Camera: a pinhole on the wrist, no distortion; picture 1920 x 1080 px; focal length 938.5 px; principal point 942.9 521.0 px. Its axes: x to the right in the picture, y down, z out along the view. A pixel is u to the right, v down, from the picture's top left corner.
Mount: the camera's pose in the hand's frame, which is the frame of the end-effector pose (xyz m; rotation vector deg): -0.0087 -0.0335 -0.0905 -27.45 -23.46 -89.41
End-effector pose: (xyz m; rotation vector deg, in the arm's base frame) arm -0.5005 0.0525 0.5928 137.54 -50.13 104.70
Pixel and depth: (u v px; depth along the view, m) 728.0 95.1 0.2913
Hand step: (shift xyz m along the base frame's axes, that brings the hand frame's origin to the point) 0.0108 -0.1431 -0.2102
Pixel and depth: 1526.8 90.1 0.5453
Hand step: 0.4648 -0.0655 -0.3867
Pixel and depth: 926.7 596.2 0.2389
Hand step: 0.0590 -0.1265 -0.0460
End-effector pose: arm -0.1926 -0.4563 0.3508 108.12 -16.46 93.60
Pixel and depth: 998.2 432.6 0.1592
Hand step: 0.0132 -0.0667 -0.0034
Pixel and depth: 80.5 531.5 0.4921
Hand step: -0.2543 -0.5197 0.2147
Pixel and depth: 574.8 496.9 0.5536
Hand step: -0.0247 -0.4981 0.1357
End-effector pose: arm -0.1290 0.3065 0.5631 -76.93 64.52 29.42
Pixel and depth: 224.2 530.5 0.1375
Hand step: -0.1177 -0.0005 -0.0607
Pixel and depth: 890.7 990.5 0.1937
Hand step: 0.0008 0.0471 -0.1308
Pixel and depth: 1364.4 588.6 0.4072
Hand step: 0.1107 0.3203 -0.0998
